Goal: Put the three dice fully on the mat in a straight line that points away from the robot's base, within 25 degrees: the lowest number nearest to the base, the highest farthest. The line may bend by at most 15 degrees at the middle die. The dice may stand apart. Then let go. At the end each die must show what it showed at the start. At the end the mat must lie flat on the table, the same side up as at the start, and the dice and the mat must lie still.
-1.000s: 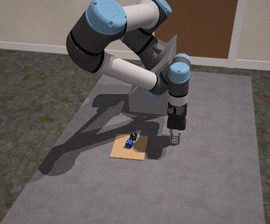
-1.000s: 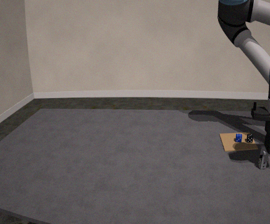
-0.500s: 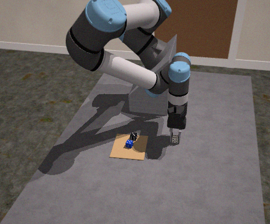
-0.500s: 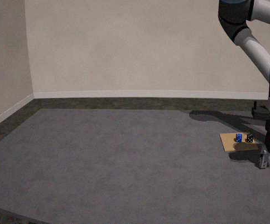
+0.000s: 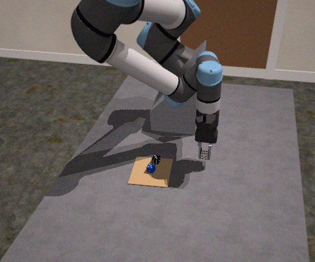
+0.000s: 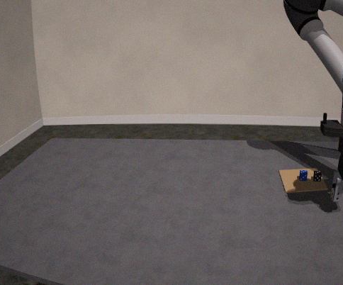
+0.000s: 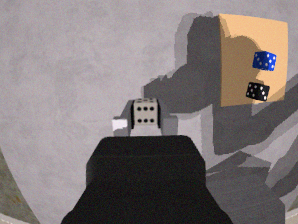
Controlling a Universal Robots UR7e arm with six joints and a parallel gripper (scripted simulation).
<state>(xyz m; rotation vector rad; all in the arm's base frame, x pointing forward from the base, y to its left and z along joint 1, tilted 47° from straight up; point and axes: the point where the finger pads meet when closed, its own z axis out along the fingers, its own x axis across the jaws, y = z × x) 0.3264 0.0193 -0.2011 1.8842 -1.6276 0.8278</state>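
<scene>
Right now the blue die is 18 cm to the right of my hand, 8 cm ahead of it and 4 cm below it. From my hand the other things lie so: white die (1 cm below); tan mat (18 cm to the right, 8 cm ahead, 6 cm below); black die (17 cm to the right, 4 cm below, 3 cm ahead).
</scene>
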